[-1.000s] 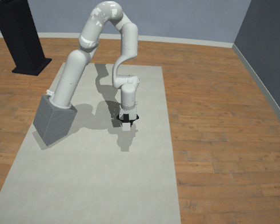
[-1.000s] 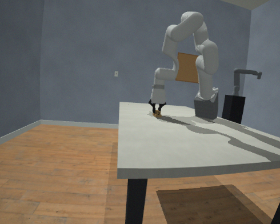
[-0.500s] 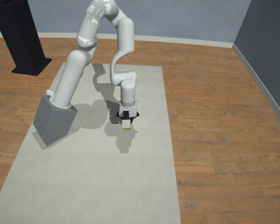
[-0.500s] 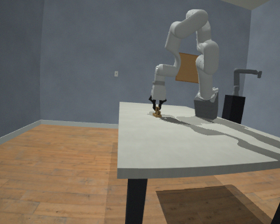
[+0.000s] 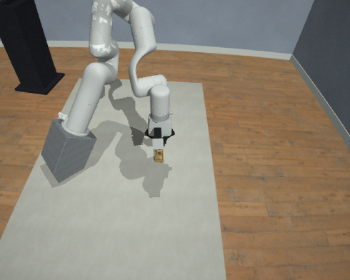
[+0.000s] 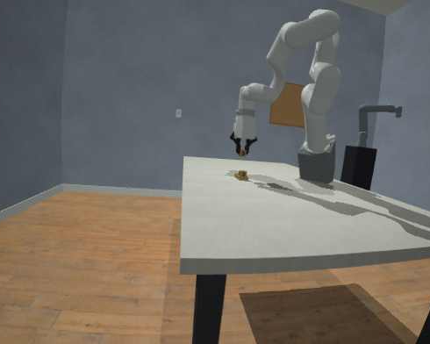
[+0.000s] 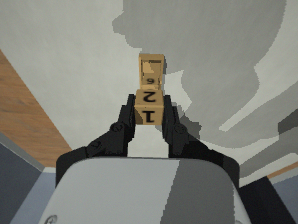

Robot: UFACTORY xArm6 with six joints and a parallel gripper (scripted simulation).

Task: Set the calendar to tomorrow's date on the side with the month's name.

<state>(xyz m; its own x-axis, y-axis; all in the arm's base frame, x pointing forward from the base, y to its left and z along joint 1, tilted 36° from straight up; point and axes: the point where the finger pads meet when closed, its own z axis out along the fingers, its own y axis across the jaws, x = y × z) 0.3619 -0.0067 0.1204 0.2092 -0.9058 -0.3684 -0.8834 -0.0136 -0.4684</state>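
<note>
My hand is 10 mm past the wooden calendar tray, 20 mm to the right of it and 120 mm above it. The rest, counted from my hand: wooden digit cube (10 mm below).
</note>
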